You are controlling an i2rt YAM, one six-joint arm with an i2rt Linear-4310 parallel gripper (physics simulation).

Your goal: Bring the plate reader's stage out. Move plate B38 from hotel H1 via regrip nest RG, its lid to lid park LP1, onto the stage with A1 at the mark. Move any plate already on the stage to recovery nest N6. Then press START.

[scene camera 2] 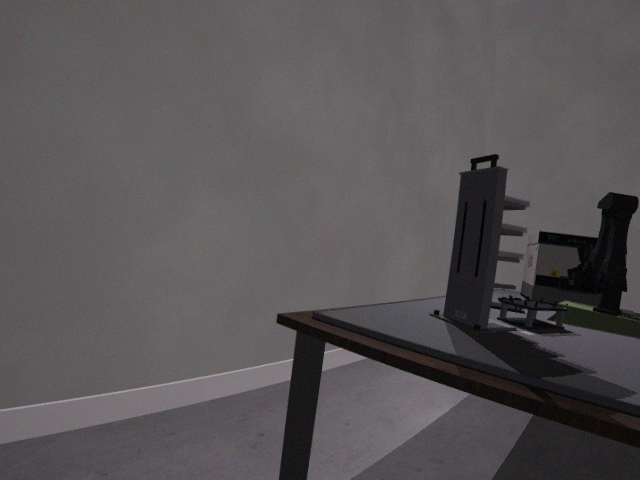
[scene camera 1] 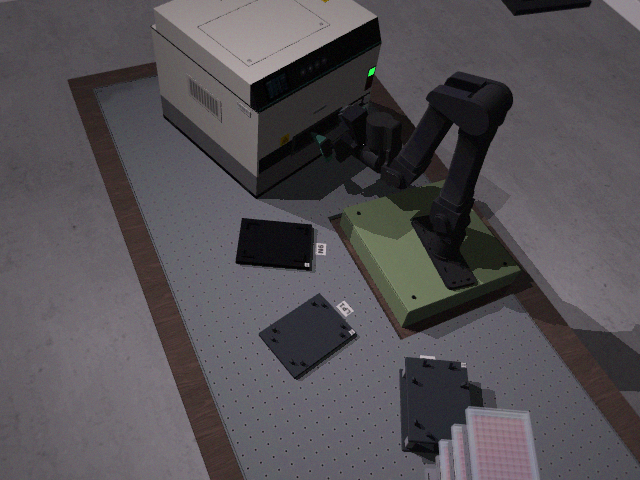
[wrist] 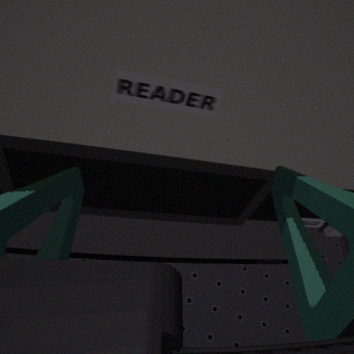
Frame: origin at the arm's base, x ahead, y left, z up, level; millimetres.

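Seen in the pictures: gripper, fingertip midpoint: [scene camera 2: 582, 278] [scene camera 1: 327, 122] [wrist: 177, 177]; arm's base, origin of the base link: [scene camera 2: 607, 312] [scene camera 1: 441, 251].
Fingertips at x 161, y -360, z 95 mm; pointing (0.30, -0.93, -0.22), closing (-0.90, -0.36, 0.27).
Observation:
Pixels of each thing's top centre, then the offset from my fingertips to it. "*": a spot on its surface instead.
- plate reader, middle of its top: [scene camera 1: 270, 13] [scene camera 2: 573, 237] dx +98, dy -171, dz +188 mm
- dark framed slot, surface spot: [wrist: 155, 185] * dx +11, dy -14, dz -30 mm
- Nest N6, middle of its top: [scene camera 1: 275, 240] dx +186, dy +216, dz -124 mm
- lid park LP1, middle of its top: [scene camera 1: 307, 330] [scene camera 2: 501, 302] dx +185, dy +453, dz -122 mm
- raised nest, middle of its top: [scene camera 1: 441, 396] [scene camera 2: 534, 298] dx +2, dy +676, dz -66 mm
The plate reader [scene camera 1: 289, 121] [scene camera 2: 555, 255] [wrist: 170, 40] stands at the table's far end. In the wrist view a dark framed slot [wrist: 155, 185] shows below its READER label; no extended stage shows. My gripper [scene camera 1: 340, 122] [wrist: 177, 177] is open and empty, its teal fingers apart in front of the slot. Nest N6 [scene camera 1: 273, 243] and lid park LP1 [scene camera 1: 308, 335] hold no plate or lid. A raised nest [scene camera 1: 436, 397] [scene camera 2: 535, 304], its label unreadable, stands by hotel H1 [scene camera 2: 473, 242]. Clear-lidded pink plates [scene camera 1: 498, 444] stick out of the hotel; which is B38 cannot be read.
The arm stands on a green base block [scene camera 1: 374, 258] [scene camera 2: 589, 319] right of the nests. A green light [scene camera 1: 371, 71] glows on the reader's front right. A dark wood rim [scene camera 1: 147, 279] [scene camera 2: 403, 367] edges the perforated table top. The START button cannot be made out.

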